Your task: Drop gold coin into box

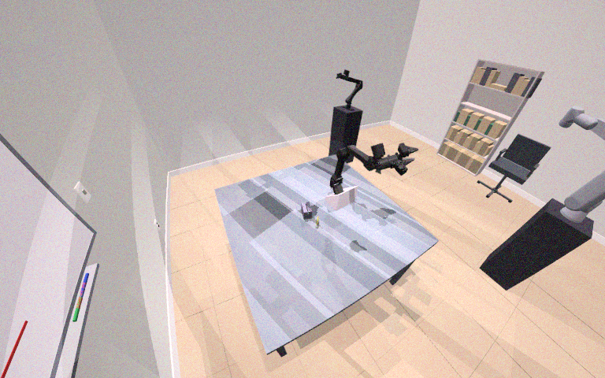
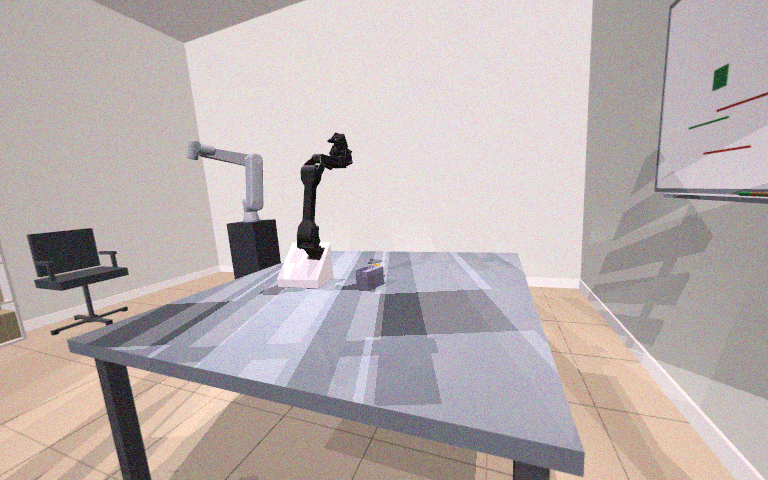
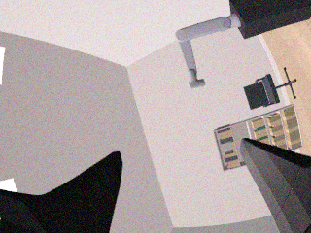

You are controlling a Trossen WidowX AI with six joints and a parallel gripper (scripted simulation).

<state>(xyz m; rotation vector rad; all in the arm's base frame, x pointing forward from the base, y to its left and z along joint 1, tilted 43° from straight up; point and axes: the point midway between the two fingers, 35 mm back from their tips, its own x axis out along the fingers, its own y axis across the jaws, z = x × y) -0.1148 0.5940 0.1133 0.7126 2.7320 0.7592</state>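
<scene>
Right now the gold coin is 60 cm below my gripper tip, 36 cm ahead of it and 29 cm to the right of it.
</scene>
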